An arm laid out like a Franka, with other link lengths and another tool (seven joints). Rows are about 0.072 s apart.
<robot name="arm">
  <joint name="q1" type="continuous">
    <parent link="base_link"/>
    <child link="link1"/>
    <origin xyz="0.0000 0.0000 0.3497" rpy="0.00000 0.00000 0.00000"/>
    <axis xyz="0 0 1"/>
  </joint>
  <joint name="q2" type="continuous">
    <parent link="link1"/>
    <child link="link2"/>
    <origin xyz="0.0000 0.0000 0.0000" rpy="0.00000 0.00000 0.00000"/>
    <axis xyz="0 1 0"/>
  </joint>
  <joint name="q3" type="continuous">
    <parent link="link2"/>
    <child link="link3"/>
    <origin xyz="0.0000 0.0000 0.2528" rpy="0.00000 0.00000 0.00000"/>
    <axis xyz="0 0 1"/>
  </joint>
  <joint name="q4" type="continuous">
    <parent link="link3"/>
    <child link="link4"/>
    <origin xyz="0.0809 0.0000 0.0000" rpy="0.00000 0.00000 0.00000"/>
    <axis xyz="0 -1 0"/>
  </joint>
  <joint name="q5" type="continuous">
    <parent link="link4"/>
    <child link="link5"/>
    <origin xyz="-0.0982 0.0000 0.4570" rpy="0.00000 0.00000 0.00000"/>
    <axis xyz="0 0 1"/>
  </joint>
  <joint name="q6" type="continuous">
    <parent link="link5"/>
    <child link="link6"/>
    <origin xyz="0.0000 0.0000 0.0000" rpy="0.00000 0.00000 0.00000"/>
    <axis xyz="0 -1 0"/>
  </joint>
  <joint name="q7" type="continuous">
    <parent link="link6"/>
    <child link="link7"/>
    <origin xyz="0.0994 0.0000 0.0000" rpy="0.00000 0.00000 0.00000"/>
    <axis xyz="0 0 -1"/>
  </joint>
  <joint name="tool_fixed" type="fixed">
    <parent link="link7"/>
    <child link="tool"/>
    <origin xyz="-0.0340 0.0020 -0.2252" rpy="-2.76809 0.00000 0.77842"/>
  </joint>
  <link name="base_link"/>
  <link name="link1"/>
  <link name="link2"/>
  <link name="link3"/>
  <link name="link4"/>
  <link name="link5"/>
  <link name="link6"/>
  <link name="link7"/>
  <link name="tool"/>
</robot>
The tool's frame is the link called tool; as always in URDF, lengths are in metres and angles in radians. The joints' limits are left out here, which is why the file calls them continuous.
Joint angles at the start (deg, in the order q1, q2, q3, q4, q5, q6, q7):
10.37 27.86 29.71 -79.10 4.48 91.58 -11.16
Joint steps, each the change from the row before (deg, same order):
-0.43 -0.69 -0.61 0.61 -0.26 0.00 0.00
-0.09 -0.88 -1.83 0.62 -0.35 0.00 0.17
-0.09 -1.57 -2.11 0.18 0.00 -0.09 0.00
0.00 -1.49 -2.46 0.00 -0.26 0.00 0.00
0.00 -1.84 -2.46 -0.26 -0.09 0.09 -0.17
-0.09 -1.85 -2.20 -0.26 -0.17 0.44 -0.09
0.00 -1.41 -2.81 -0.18 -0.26 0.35 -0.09
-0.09 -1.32 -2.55 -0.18 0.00 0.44 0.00
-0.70 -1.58 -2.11 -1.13 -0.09 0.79 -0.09
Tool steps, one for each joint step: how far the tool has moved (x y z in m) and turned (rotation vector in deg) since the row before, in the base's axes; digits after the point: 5 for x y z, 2 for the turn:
0.01091 -0.00910 0.01024 0.00 -1.37 -1.05
0.01606 -0.01687 0.00961 -0.63 -1.69 -1.94
0.01440 -0.01935 0.01355 -0.58 -1.78 -2.01
0.01497 -0.02302 0.01123 -0.95 -1.78 -2.20
0.01292 -0.02325 0.01394 -0.73 -1.89 -2.08
0.01227 -0.02201 0.01554 -0.50 -2.20 -2.09
0.01383 -0.02809 0.01141 -0.81 -1.82 -2.58
0.01164 -0.02614 0.01166 -0.44 -1.67 -2.56
0.00954 -0.02948 0.00720 -0.52 -1.37 -2.65

